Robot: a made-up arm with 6 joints. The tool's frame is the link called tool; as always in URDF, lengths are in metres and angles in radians. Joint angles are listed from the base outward.
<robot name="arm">
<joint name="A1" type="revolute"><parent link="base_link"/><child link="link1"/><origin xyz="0.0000 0.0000 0.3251"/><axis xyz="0 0 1"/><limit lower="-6.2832" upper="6.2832"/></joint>
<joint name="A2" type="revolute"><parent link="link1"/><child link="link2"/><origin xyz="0.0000 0.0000 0.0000" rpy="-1.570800 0.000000 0.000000"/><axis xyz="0 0 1"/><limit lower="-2.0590" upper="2.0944"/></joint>
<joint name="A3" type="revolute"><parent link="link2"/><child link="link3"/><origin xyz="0.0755 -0.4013 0.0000"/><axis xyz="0 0 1"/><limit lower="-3.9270" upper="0.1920"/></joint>
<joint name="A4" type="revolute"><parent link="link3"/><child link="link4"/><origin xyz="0.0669 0.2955 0.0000" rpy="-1.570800 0.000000 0.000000"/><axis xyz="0 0 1"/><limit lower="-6.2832" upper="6.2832"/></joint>
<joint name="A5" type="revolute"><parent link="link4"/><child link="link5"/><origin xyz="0.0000 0.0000 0.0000" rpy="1.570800 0.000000 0.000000"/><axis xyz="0 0 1"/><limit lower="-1.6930" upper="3.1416"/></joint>
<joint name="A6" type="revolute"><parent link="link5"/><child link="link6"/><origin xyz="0.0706 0.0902 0.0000" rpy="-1.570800 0.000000 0.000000"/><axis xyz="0 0 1"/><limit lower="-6.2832" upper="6.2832"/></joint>
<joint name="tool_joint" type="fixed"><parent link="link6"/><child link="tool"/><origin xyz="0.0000 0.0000 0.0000"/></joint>
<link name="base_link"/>
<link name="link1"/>
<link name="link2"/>
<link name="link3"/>
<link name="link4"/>
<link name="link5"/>
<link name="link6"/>
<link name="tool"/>
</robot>
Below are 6 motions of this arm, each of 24 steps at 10 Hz.
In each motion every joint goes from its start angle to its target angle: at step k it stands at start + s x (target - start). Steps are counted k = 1, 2, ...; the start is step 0. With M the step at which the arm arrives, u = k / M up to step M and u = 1 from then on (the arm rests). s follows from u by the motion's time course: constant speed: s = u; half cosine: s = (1 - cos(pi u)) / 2; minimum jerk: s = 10 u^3 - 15 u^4 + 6 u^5.
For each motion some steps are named. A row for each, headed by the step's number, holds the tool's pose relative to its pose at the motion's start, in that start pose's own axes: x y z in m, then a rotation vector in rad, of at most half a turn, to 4 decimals.
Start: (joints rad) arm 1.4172 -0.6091 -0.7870 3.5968 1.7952 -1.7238
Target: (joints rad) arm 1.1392 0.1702 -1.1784 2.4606 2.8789 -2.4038
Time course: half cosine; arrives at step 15
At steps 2, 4, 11, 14, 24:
2: -0.0051 0.0089 0.0026 0.0443 -0.0431 -0.0351
4: -0.0187 0.0349 0.0065 0.1712 -0.1579 -0.1186
11: -0.0240 0.1789 -0.0603 0.8000 -0.5193 -0.1555
14: -0.0004 0.2071 -0.0896 0.8930 -0.5179 -0.0797
24: 0.0016 0.2090 -0.0917 0.8983 -0.5165 -0.0736

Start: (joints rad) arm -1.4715 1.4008 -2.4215 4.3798 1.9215 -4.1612
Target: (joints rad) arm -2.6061 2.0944 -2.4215 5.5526 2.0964 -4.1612
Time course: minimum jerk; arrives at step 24
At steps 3, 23, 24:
3: -0.0149 0.0036 0.0089 -0.0231 -0.0109 -0.0243
23: -0.5329 0.6503 0.1300 -1.7747 -0.7917 -1.2933
24: -0.5330 0.6507 0.1298 -1.7761 -0.7924 -1.2940

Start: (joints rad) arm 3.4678 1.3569 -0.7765 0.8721 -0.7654 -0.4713
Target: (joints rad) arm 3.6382 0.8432 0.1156 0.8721 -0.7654 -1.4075
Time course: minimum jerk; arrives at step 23
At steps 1, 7, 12, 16, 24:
1: -0.0001 0.0001 -0.0002 0.0000 -0.0002 -0.0010
7: -0.0190 0.0175 -0.0380 -0.0078 -0.0382 -0.2163
12: -0.0695 0.0645 -0.1212 -0.0102 -0.1273 -0.6916
16: -0.1158 0.1092 -0.1838 0.0033 -0.2025 -1.0606
24: -0.1448 0.1382 -0.2185 0.0181 -0.2489 -1.2738

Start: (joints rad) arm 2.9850 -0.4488 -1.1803 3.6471 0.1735 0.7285
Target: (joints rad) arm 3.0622 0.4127 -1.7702 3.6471 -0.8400 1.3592
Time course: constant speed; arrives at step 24
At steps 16, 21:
16: 0.1062 -0.1189 0.1359 0.7239 0.4757 0.3996
21: 0.1398 -0.1666 0.1612 0.9942 0.5627 0.5029

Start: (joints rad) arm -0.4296 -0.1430 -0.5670 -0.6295 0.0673 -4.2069
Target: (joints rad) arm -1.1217 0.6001 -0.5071 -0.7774 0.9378 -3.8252
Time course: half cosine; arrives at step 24
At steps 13, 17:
13: 0.1431 0.1625 0.1496 -0.9087 0.3727 0.4174
17: 0.1818 0.2564 0.1668 -1.2923 0.4863 0.5535

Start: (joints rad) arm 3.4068 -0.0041 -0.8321 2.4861 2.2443 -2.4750
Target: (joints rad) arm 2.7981 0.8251 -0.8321 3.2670 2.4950 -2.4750
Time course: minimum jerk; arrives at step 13
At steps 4, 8, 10, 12, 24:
4: 0.0041 0.0532 -0.0758 -0.2094 0.0158 -0.1209
8: 0.0806 0.1176 -0.3562 -0.8085 0.0321 -0.6201
10: 0.1234 0.0924 -0.4652 -1.0190 0.0127 -0.8480
12: 0.1397 0.0750 -0.5050 -1.0976 -0.0005 -0.9393
24: 0.1405 0.0740 -0.5070 -1.1015 -0.0013 -0.9439

